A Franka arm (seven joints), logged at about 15 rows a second.
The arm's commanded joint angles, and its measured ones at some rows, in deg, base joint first. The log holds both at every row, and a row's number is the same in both.
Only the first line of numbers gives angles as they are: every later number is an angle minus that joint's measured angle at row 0.
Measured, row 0:
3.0 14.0 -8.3 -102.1 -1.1 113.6 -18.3
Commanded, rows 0 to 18:
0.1 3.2 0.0 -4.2 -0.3 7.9 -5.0
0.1 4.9 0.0 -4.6 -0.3 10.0 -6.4
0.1 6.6 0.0 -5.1 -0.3 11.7 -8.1
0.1 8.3 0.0 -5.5 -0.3 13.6 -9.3
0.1 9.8 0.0 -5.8 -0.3 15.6 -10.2
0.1 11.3 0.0 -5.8 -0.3 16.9 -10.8
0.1 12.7 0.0 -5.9 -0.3 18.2 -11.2
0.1 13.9 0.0 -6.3 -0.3 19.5 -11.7
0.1 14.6 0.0 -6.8 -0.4 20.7 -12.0
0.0 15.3 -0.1 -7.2 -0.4 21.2 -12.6
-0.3 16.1 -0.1 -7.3 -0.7 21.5 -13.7
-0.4 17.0 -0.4 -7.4 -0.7 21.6 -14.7
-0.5 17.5 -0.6 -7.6 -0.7 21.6 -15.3
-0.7 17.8 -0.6 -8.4 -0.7 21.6 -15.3
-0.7 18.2 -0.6 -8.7 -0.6 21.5 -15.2
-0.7 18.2 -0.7 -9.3 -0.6 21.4 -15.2
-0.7 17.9 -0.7 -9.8 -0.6 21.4 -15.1
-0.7 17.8 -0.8 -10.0 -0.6 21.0 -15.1
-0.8 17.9 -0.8 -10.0 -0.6 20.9 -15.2
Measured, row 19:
-0.6 18.9 -0.6 -8.8 0.0 20.6 -14.7
